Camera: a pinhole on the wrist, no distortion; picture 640 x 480 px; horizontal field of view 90.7 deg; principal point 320.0 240.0 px. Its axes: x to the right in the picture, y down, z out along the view. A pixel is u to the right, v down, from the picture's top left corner.
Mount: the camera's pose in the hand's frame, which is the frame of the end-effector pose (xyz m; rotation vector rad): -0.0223 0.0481 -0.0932 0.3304 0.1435 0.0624
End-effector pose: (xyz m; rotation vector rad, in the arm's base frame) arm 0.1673 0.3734 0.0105 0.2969 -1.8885 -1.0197
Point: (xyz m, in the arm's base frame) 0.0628 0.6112 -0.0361
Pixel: 173 415
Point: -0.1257 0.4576 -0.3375
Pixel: 214 149
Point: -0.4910 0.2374 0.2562
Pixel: 598 276
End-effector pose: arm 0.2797 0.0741 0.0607 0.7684 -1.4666 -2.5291
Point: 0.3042 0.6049 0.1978
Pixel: 136 232
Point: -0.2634 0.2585 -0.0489
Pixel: 546 230
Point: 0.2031 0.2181 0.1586
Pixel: 278 314
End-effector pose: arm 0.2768 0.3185 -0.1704 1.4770 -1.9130 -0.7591
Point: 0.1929 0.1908 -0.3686
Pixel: 404 168
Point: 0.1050 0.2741 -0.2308
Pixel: 393 347
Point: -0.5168 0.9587 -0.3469
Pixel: outside the picture
